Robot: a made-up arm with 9 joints. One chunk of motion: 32 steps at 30 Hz.
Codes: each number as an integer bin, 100 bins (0 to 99) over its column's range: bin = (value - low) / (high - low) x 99, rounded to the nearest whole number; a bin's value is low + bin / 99 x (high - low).
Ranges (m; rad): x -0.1..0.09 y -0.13..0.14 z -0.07..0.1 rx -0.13..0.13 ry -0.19..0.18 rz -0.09..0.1
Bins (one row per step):
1: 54 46 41 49 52 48
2: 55 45 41 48 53 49
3: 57 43 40 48 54 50
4: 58 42 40 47 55 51
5: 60 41 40 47 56 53
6: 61 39 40 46 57 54
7: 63 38 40 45 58 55
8: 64 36 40 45 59 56
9: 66 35 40 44 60 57
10: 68 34 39 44 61 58
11: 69 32 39 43 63 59
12: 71 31 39 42 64 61
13: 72 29 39 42 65 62
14: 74 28 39 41 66 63
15: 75 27 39 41 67 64
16: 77 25 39 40 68 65
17: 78 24 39 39 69 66
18: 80 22 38 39 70 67
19: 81 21 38 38 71 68
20: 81 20 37 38 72 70
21: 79 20 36 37 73 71
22: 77 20 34 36 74 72
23: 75 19 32 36 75 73
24: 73 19 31 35 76 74
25: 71 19 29 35 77 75
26: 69 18 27 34 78 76
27: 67 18 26 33 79 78
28: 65 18 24 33 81 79
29: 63 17 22 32 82 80
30: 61 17 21 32 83 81
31: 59 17 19 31 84 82
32: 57 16 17 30 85 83
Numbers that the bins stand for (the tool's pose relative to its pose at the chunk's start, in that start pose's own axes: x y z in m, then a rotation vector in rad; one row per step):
1: 0.0036 -0.0045 0.0004 -0.0013 0.0043 0.0021
2: 0.0056 -0.0073 0.0004 -0.0039 0.0081 0.0040
3: 0.0094 -0.0127 -0.0013 -0.0039 0.0118 0.0060
4: 0.0113 -0.0155 -0.0013 -0.0066 0.0156 0.0079
5: 0.0152 -0.0182 -0.0013 -0.0066 0.0193 0.0117
6: 0.0171 -0.0236 -0.0013 -0.0092 0.0230 0.0136
7: 0.0209 -0.0264 -0.0013 -0.0118 0.0268 0.0156
8: 0.0228 -0.0318 -0.0013 -0.0118 0.0305 0.0175
9: 0.0267 -0.0345 -0.0013 -0.0144 0.0342 0.0194
10: 0.0305 -0.0373 -0.0030 -0.0144 0.0380 0.0213
11: 0.0324 -0.0427 -0.0030 -0.0171 0.0455 0.0232
12: 0.0363 -0.0455 -0.0030 -0.0197 0.0492 0.0271
13: 0.0382 -0.0509 -0.0030 -0.0197 0.0529 0.0290
14: 0.0420 -0.0536 -0.0030 -0.0223 0.0567 0.0309
15: 0.0439 -0.0564 -0.0030 -0.0223 0.0604 0.0328
16: 0.0478 -0.0618 -0.0030 -0.0249 0.0641 0.0347
17: 0.0497 -0.0645 -0.0030 -0.0276 0.0679 0.0367
18: 0.0535 -0.0700 -0.0047 -0.0276 0.0716 0.0386
19: 0.0555 -0.0727 -0.0047 -0.0302 0.0754 0.0405
20: 0.0555 -0.0755 -0.0065 -0.0302 0.0791 0.0443
21: 0.0516 -0.0755 -0.0082 -0.0328 0.0828 0.0463
22: 0.0478 -0.0755 -0.0116 -0.0355 0.0866 0.0482
23: 0.0439 -0.0782 -0.0151 -0.0355 0.0903 0.0501
24: 0.0401 -0.0782 -0.0168 -0.0381 0.0940 0.0520
25: 0.0363 -0.0782 -0.0202 -0.0381 0.0978 0.0539
26: 0.0324 -0.0809 -0.0236 -0.0407 0.1015 0.0559
27: 0.0286 -0.0809 -0.0254 -0.0433 0.1053 0.0597
28: 0.0247 -0.0809 -0.0288 -0.0433 0.1127 0.0616
29: 0.0209 -0.0836 -0.0322 -0.0460 0.1165 0.0635
30: 0.0171 -0.0836 -0.0339 -0.0460 0.1202 0.0655
31: 0.0132 -0.0836 -0.0374 -0.0486 0.1239 0.0674
32: 0.0094 -0.0864 -0.0408 -0.0512 0.1277 0.0693

